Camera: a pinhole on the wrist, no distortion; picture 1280 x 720 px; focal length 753.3 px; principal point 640.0 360.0 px. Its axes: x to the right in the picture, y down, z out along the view. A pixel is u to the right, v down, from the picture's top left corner.
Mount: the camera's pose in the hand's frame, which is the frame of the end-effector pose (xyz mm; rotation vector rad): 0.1 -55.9 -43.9 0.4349 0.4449 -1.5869
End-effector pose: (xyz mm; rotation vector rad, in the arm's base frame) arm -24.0 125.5 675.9 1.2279 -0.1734 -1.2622
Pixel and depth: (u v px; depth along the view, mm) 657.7 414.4 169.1
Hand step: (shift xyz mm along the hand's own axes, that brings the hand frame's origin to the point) 10.3 -149.3 97.3
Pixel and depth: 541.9 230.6 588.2
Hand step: -102.4 -296.1 498.2
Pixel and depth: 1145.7 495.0 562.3
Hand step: 72.3 -678.4 232.0
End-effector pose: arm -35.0 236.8 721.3 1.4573 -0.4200 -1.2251
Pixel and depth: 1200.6 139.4 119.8
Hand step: -41.5 -192.8 11.5
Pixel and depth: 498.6 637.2 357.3
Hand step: 131.6 -195.2 291.9
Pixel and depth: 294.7 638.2 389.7
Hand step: 150.3 -118.5 378.0
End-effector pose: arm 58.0 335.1 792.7 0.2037 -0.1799 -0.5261
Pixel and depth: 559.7 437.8 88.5
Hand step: 8.9 -95.2 36.0
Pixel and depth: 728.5 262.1 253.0
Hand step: -37.2 -212.9 155.9
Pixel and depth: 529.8 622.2 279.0
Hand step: 96.5 -174.2 212.3
